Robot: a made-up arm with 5 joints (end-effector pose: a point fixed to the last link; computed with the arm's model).
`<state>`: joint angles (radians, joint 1 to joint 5).
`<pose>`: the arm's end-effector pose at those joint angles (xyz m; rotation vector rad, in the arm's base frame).
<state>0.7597 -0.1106 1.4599 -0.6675 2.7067</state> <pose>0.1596 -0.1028 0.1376 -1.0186 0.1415 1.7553</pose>
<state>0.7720 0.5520 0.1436 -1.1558 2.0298</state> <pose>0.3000 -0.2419 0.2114 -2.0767 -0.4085 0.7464</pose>
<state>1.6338 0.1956 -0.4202 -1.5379 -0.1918</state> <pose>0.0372 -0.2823 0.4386 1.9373 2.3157 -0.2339</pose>
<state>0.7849 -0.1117 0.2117 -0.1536 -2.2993</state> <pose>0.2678 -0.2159 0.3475 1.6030 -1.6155 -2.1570</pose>
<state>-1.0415 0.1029 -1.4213 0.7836 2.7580</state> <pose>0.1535 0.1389 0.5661 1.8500 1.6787 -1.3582</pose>
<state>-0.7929 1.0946 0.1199 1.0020 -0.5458</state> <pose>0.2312 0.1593 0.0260 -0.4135 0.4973 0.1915</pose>
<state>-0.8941 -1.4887 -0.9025 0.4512 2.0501</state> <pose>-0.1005 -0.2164 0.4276 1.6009 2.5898 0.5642</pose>
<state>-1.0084 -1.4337 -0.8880 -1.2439 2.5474</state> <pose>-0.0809 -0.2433 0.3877 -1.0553 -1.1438 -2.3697</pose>
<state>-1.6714 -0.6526 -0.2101 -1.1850 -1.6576</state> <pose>0.0628 0.0812 0.5408 -2.6462 -0.3138 -0.0113</pose>
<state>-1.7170 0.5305 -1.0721 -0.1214 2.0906</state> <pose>0.0214 0.3377 0.4519 0.4216 2.5723 -1.2116</pose>
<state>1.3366 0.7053 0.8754 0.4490 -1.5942</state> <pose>0.0886 -0.1417 0.0587 -0.1038 0.6728 -2.9050</pose>
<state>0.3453 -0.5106 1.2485 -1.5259 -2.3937</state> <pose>0.2296 -0.0684 0.2558 2.4147 -1.3898 -1.1318</pose>
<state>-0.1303 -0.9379 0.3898 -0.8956 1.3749</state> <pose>0.1754 0.0067 0.4774 -1.7137 -2.5159 0.1289</pose>
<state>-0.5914 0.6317 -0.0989 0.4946 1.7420</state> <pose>0.3562 0.1873 0.1740 -0.3554 -0.5784 2.2165</pose>
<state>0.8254 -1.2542 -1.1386 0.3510 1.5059</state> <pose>-0.1195 0.1859 0.4570 2.4428 1.1188 0.2003</pose>
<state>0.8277 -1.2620 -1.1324 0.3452 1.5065</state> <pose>-0.1198 0.1871 0.4556 2.4378 1.1122 0.2025</pose>
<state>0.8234 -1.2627 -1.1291 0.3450 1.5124</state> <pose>-0.1203 0.1861 0.4560 2.4413 1.1115 0.2048</pose>
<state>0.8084 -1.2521 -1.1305 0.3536 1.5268</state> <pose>-0.1212 0.1813 0.4590 2.4582 1.1201 0.2070</pose>
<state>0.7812 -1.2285 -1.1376 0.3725 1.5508</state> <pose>-0.1222 0.1724 0.4651 2.4902 1.1394 0.2073</pose>
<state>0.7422 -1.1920 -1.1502 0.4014 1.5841</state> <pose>-0.1226 0.1594 0.4739 2.5367 1.1695 0.2019</pose>
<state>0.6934 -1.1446 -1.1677 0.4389 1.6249</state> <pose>-0.1216 0.1430 0.4847 2.5944 1.2087 0.1864</pose>
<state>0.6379 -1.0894 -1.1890 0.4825 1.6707</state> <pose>-0.1185 0.1246 0.4965 2.6581 1.2541 0.1569</pose>
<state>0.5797 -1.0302 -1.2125 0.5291 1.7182</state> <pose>-0.1131 0.1057 0.5083 2.7220 1.3021 0.1119</pose>
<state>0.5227 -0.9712 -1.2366 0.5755 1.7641</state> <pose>-0.1056 0.0879 0.5191 2.7803 1.3490 0.0534</pose>
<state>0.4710 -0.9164 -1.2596 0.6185 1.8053</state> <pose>-0.0971 0.0725 0.5283 -2.8096 -1.3815 0.0125</pose>
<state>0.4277 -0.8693 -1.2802 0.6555 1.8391</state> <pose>-0.0886 0.0603 0.5355 -2.7584 -1.3726 0.0746</pose>
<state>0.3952 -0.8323 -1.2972 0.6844 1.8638</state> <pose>-0.0814 0.0516 0.5407 -2.7197 -1.3666 0.1248</pose>
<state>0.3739 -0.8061 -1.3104 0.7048 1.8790</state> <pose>-0.0761 0.0460 0.5441 -2.6931 -1.3636 0.1602</pose>
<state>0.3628 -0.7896 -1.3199 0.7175 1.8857</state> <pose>-0.0728 0.0430 0.5460 -2.6769 -1.3628 0.1810</pose>
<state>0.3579 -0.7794 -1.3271 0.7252 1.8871</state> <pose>-0.0709 0.0415 0.5470 -2.6672 -1.3637 0.1920</pose>
